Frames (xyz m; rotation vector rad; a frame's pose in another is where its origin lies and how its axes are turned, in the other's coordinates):
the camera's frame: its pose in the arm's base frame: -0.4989 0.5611 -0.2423 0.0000 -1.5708 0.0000
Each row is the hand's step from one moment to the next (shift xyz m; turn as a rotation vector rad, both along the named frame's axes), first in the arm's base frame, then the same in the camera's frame.
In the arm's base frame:
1: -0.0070 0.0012 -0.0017 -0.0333 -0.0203 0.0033
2: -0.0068 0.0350 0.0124 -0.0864 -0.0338 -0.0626
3: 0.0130 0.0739 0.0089 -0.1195 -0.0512 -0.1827
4: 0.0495 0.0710 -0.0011 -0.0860 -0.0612 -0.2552
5: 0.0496 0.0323 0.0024 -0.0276 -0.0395 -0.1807
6: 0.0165 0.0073 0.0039 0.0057 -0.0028 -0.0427
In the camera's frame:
1: -0.0017 0.0012 0.0070 0.0033 -0.0203 0.0333
2: 0.0124 0.0350 0.0068 -0.0626 -0.0338 0.0864
3: 0.0089 0.0739 -0.0130 -0.1827 -0.0512 0.1195
4: -0.0011 0.0710 -0.0495 -0.2552 -0.0612 0.0860
5: 0.0024 0.0323 -0.0496 -0.1807 -0.0395 0.0276
6: 0.0039 0.0073 -0.0165 -0.0427 -0.0028 -0.0057

